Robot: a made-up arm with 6 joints. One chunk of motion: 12 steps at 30 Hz.
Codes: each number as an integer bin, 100 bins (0 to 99) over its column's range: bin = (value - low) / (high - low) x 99, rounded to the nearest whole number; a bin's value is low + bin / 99 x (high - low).
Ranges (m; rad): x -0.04..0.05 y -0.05..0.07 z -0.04..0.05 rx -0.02..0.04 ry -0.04..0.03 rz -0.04..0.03
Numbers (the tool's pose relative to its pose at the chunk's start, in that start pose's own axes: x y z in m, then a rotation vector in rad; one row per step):
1: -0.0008 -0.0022 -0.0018 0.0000 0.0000 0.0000
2: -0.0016 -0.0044 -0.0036 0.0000 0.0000 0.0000
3: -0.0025 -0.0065 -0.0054 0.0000 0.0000 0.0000
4: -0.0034 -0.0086 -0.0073 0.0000 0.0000 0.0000
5: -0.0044 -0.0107 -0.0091 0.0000 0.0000 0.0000
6: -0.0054 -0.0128 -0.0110 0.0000 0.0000 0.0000
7: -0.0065 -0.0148 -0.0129 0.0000 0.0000 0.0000
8: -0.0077 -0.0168 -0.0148 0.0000 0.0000 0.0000
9: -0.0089 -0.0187 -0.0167 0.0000 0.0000 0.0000
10: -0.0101 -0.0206 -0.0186 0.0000 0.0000 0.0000
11: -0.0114 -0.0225 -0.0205 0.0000 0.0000 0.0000
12: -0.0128 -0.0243 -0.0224 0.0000 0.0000 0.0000
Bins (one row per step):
1: 43 39 42 33 57 57
2: 42 38 40 33 57 57
3: 41 36 38 33 57 57
4: 40 34 36 33 57 57
5: 39 32 34 33 57 57
6: 38 31 32 33 57 57
7: 37 29 30 33 57 57
8: 36 27 28 33 57 57
9: 34 26 26 33 57 57
10: 33 24 24 33 57 57
11: 31 23 21 33 57 57
12: 30 21 19 33 57 57

